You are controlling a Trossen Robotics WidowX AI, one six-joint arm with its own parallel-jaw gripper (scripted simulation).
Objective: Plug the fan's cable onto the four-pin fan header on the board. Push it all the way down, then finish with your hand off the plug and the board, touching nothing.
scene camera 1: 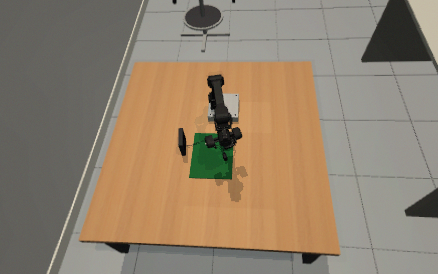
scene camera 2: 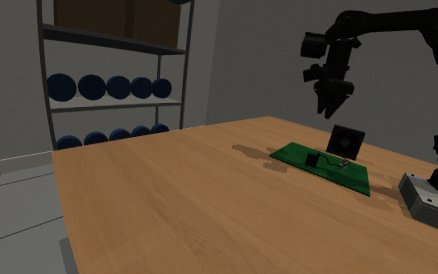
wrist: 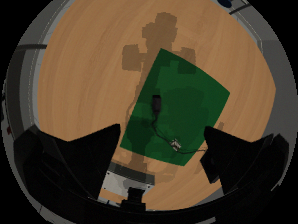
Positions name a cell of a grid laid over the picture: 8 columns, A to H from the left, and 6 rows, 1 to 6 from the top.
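In scene camera 2 I find my gripper (scene camera 2: F3), open and holding nothing, together with a black fan (scene camera 2: G4) and a green board (scene camera 2: G4). The wrist view gives me my gripper (wrist: E4) again, and the green board (wrist: F3) as well.
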